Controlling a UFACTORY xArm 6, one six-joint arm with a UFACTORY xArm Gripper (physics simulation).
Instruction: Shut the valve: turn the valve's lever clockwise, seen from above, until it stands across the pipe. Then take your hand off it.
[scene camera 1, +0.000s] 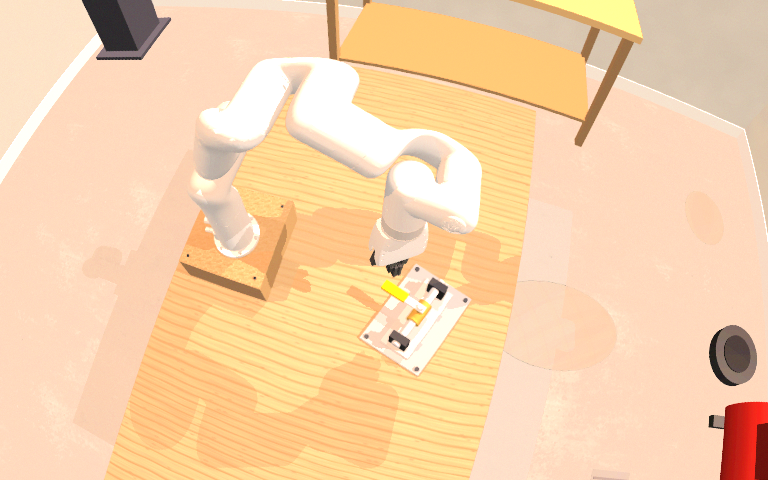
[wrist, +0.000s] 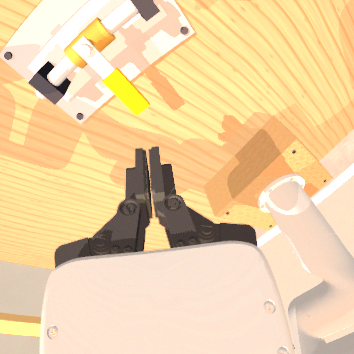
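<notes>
The valve's lever, with a yellow grip and a white arm, stands across the white pipe, roughly at a right angle to it. The orange valve body sits mid-pipe between two black clamps on a white base plate. My gripper is shut and empty. Its fingertips are apart from the lever; in the wrist view bare wood shows between them and the grip's end.
The plate lies on the wooden table. The robot's base stands on a wooden block to the left in the scene view. A shelf table is behind. A red object is at the lower right.
</notes>
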